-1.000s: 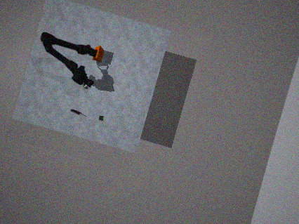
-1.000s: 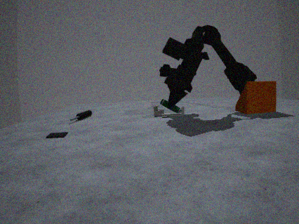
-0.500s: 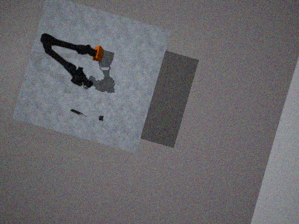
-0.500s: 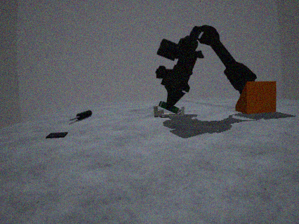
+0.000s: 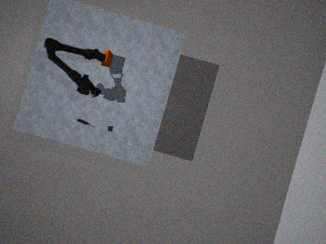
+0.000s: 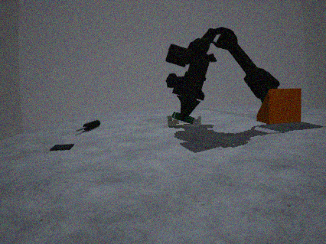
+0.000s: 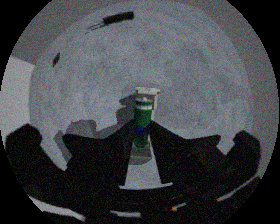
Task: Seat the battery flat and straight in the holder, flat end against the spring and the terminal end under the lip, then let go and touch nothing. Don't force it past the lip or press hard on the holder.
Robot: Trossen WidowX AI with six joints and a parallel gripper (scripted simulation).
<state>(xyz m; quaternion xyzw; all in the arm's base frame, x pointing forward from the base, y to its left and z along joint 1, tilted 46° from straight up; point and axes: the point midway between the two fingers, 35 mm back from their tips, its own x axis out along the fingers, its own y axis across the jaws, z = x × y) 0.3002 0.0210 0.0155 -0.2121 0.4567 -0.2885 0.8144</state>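
Right now the battery is 1 cm above my gripper tip. Also, from my gripper tip: black screwdriver 30 cm ahead, 3 cm to the left, 1 cm below; then flat black chip 27 cm ahead, 25 cm to the left, 2 cm below.
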